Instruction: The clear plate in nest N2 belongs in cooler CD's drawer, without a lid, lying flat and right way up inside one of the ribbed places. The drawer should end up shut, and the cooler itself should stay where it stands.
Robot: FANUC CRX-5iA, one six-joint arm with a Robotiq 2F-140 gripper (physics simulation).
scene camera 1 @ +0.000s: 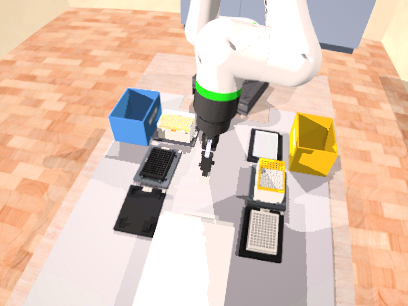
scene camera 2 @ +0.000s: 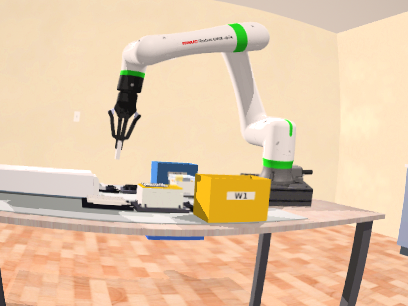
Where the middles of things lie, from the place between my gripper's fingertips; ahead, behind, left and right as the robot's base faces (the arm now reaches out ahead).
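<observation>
Counted from my hand: white plate [scene camera 1: 262, 237], 19 cm to the left, 5 cm ahead, 12 cm below; yellow-topped tip box [scene camera 1: 269, 186], 19 cm to the left, 12 cm behind, 9 cm below; black plate [scene camera 1: 156, 167], 19 cm to the right, 12 cm behind, 12 cm below.
</observation>
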